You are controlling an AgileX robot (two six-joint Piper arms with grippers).
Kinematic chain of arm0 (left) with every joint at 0, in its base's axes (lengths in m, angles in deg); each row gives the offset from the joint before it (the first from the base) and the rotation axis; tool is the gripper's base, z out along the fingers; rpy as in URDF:
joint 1: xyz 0 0 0.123 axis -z
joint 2: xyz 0 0 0 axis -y
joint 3: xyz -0.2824 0 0.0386 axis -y
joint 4: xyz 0.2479 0 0.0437 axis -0.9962 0 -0.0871
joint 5: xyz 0 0 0 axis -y
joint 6: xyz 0.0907 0 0.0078 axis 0.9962 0 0.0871
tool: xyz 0 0 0 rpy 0 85 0
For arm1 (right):
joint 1: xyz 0 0 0.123 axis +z
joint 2: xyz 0 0 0 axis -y
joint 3: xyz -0.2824 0 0.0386 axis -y
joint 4: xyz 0.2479 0 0.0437 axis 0.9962 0 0.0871
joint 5: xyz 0 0 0 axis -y
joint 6: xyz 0.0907 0 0.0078 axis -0.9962 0 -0.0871
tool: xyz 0 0 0 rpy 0 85 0
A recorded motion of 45 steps. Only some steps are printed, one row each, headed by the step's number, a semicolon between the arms.
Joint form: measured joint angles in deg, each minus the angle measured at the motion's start. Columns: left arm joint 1, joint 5, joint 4, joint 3, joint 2, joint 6; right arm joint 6, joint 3, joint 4, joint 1, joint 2, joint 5.
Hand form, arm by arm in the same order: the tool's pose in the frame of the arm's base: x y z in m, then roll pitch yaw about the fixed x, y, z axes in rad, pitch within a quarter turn. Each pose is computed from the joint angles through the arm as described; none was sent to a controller.
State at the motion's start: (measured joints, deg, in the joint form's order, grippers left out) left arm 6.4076 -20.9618 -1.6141 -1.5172 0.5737 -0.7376; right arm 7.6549 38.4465 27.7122 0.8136 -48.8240 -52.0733
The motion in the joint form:
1: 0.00 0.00 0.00 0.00 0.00 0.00; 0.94 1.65 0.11 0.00 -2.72 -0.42
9: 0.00 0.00 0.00 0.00 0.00 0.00; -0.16 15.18 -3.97 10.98 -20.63 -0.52
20: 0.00 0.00 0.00 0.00 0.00 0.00; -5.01 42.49 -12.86 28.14 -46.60 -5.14
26: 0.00 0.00 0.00 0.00 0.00 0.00; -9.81 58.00 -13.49 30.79 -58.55 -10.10
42: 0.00 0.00 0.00 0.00 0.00 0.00; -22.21 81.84 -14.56 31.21 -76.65 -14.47
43: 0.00 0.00 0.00 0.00 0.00 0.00; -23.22 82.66 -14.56 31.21 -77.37 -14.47
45: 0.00 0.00 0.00 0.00 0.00 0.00; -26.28 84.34 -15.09 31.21 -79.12 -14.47
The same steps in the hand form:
1: 0.0526 -0.0050 0.1718 3.0873 1.2754 2.9836; 0.1535 0.0359 0.2920 2.6684 0.5355 2.9819
9: 0.0526 -0.0050 0.1718 3.0873 1.2754 2.9836; 0.2184 0.0754 0.3000 2.7518 0.4613 -3.0737
20: 0.0526 -0.0050 0.1718 3.0873 1.2754 2.9836; 0.2988 0.1878 0.2996 2.8835 0.3995 -2.7385
26: 0.0526 -0.0050 0.1718 3.0873 1.2754 2.9836; 0.3362 0.2301 0.2948 2.8630 0.3568 -2.7519
42: 0.0526 -0.0050 0.1718 3.0873 1.2754 2.9836; 0.3986 0.2717 0.2702 2.8012 0.3205 -2.9405
43: 0.0526 -0.0050 0.1718 3.0873 1.2754 2.9836; 0.4009 0.2731 0.2682 2.7950 0.3162 -2.9582
45: 0.0526 -0.0050 0.1718 3.0873 1.2754 2.9836; 0.4064 0.2757 0.2616 2.7885 0.3004 -3.0080

